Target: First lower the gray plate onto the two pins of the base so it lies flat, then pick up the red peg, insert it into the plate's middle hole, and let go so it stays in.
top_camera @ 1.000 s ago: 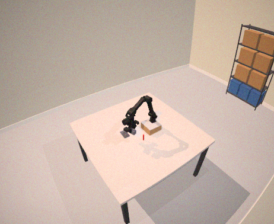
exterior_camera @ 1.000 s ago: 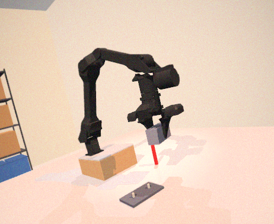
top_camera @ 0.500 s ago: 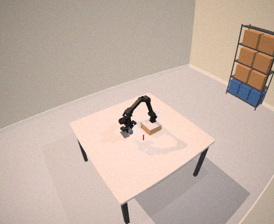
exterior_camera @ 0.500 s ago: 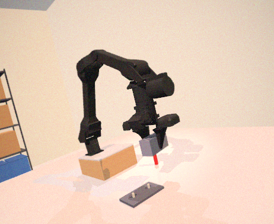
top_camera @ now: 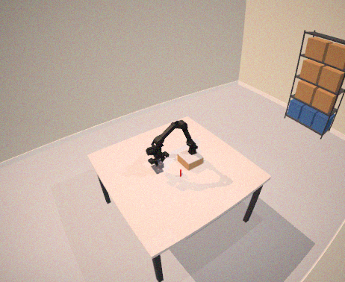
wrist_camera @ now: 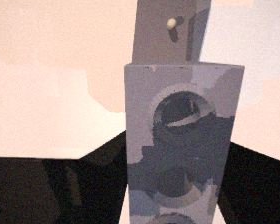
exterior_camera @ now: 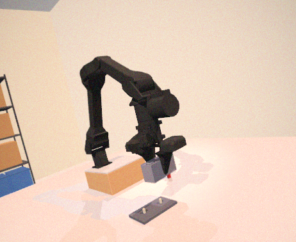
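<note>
Now: the dark base 5 cm to the right of my gripper tip and 8 cm below it. The rest, counted from my gripper tip: red peg (14 cm behind, 14 cm to the left, 5 cm below); then gray plate (3 cm above).
</note>
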